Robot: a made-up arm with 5 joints.
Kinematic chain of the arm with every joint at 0, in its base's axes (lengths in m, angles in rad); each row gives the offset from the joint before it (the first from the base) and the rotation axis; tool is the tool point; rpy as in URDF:
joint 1: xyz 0 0 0.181 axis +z
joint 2: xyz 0 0 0 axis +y
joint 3: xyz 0.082 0 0.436 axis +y
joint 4: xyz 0.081 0 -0.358 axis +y
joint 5: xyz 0.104 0 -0.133 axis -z
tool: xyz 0 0 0 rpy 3.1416 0 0
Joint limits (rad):
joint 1: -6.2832..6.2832
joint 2: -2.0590..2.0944
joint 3: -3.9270..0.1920
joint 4: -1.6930..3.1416
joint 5: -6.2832..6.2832
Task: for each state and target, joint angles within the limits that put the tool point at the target. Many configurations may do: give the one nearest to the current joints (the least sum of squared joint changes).
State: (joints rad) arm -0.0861 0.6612 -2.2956 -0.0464 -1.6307
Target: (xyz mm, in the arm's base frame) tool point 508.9 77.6 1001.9
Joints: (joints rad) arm 0.1513 0.3335 -2.5285 0.0264 -1.6307
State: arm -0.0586 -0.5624 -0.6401 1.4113 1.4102
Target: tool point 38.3 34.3 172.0
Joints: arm 0.7304 -0.5044 -0.0119 1.5232 1.4102
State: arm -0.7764 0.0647 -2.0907 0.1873 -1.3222
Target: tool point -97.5 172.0 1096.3
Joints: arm -1.0551 -0.6853 -2.0764 0.0274 -1.3222
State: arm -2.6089 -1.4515 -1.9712 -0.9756 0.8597
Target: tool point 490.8 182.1 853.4
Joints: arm -2.7863 -1.1060 -1.8286 -0.8953 0.8597
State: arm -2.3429 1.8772 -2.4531 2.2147 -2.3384
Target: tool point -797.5 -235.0 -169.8
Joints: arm -2.8550 1.6594 -2.8229 1.5662 -2.3384
